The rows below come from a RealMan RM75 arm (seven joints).
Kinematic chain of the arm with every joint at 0, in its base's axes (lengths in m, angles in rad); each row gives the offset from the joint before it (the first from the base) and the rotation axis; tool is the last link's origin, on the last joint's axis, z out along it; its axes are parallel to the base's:
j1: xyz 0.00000 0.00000 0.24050 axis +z
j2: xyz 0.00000 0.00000 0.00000 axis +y
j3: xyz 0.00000 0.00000 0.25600 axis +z
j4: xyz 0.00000 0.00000 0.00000 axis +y
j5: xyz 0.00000 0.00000 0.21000 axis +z
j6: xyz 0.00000 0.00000 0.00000 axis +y
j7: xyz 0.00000 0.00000 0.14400 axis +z
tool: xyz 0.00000 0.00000 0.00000
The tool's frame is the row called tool.
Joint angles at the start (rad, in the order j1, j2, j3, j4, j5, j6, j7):
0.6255, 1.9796, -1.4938, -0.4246, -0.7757, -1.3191, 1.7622
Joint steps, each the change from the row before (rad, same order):
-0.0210, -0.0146, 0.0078, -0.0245, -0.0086, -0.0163, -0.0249
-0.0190, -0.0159, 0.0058, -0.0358, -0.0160, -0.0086, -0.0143
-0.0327, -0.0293, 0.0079, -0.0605, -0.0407, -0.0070, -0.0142
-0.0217, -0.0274, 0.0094, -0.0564, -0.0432, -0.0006, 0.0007
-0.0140, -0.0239, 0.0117, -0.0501, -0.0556, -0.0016, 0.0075
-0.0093, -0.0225, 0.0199, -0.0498, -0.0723, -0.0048, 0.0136
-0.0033, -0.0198, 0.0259, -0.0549, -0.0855, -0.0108, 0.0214
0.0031, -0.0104, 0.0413, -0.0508, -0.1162, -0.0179, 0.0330
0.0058, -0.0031, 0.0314, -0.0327, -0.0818, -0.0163, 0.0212
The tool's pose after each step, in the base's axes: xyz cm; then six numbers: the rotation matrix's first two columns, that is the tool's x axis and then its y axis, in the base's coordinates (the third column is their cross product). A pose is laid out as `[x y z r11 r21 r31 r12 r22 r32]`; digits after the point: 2 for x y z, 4 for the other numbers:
[18.73 37.58 -0.13 0.2101 -0.5950 -0.7758 -0.6764 -0.6614 0.3241]
[18.90 37.45 0.72 0.2449 -0.5672 -0.7863 -0.6616 -0.6906 0.2921]
[19.38 37.17 2.00 0.3109 -0.5287 -0.7898 -0.6432 -0.7288 0.2347]
[19.59 37.08 3.16 0.3712 -0.4987 -0.7833 -0.6260 -0.7575 0.1856]
[19.70 37.00 4.04 0.4346 -0.4763 -0.7644 -0.6073 -0.7817 0.1417]
[19.79 36.96 4.88 0.5035 -0.4550 -0.7345 -0.5857 -0.8047 0.0970]
[19.64 36.95 5.68 0.5762 -0.4319 -0.6939 -0.5558 -0.8295 0.0548]
[19.59 36.97 6.23 0.6487 -0.4179 -0.6361 -0.5303 -0.8477 0.0162]
[19.51 37.02 6.55 0.6944 -0.4067 -0.5936 -0.5110 -0.8595 -0.0089]

